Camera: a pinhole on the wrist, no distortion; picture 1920 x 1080 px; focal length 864.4 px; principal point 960.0 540.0 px. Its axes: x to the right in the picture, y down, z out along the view. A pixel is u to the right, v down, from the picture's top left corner.
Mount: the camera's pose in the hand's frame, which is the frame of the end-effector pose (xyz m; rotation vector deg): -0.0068 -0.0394 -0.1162 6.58 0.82 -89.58
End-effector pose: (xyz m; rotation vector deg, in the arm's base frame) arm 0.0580 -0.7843 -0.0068 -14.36 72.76 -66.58
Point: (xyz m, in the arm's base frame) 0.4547 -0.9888 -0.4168
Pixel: outside the picture
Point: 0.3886 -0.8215 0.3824
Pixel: 1006.6 213.9
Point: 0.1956 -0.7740 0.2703
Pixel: 1089.2 113.3
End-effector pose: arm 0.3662 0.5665 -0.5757 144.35 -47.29 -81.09
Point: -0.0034 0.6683 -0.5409
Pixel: 654.3 135.7
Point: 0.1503 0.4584 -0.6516
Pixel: 349.5 692.2
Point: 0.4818 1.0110 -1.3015
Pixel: outside the picture
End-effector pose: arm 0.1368 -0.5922 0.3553 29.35 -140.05 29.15
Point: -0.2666 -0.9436 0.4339
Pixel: outside the picture
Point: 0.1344 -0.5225 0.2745
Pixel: 145.1 244.9
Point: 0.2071 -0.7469 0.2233
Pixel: 1192.5 303.2
